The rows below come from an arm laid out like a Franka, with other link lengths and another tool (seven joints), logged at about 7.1 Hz.
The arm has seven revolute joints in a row. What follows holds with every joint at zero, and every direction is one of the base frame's.
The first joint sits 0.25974 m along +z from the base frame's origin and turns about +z.
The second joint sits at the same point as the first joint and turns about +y.
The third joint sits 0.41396 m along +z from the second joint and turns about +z.
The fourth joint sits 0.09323 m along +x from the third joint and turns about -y.
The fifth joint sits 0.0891 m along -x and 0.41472 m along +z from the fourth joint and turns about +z.
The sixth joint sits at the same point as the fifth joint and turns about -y.
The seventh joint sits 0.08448 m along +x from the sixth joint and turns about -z.
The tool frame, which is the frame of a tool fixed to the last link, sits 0.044 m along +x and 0.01 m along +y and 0.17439 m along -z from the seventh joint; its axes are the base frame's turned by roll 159, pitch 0 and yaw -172.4 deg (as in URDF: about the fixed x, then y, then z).
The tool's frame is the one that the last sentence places.
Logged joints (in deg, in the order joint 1, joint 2, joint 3, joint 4, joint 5, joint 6, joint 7), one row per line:
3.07 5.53 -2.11 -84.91 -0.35 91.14 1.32
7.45 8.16 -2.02 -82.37 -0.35 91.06 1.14
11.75 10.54 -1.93 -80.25 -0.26 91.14 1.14
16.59 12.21 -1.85 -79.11 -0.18 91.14 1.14
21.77 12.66 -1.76 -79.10 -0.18 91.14 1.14
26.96 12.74 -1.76 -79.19 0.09 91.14 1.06
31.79 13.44 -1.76 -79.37 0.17 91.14 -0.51
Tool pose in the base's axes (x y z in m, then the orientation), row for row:
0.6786 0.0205 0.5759 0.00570 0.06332 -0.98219 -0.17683
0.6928 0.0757 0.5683 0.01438 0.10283 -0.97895 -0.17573
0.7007 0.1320 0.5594 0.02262 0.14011 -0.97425 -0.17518
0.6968 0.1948 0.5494 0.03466 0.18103 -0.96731 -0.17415
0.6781 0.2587 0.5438 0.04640 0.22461 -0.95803 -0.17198
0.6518 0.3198 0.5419 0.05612 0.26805 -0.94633 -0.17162
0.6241 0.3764 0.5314 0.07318 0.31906 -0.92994 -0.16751
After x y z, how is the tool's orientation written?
As a quaternion, w x y z.
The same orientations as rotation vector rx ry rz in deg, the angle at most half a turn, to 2 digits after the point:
11.36 -176.15 -31.71
18.34 -174.62 -31.34
24.86 -172.88 -31.09
31.89 -170.38 -30.67
39.28 -167.53 -30.07
46.60 -164.51 -29.83
54.90 -160.01 -28.82

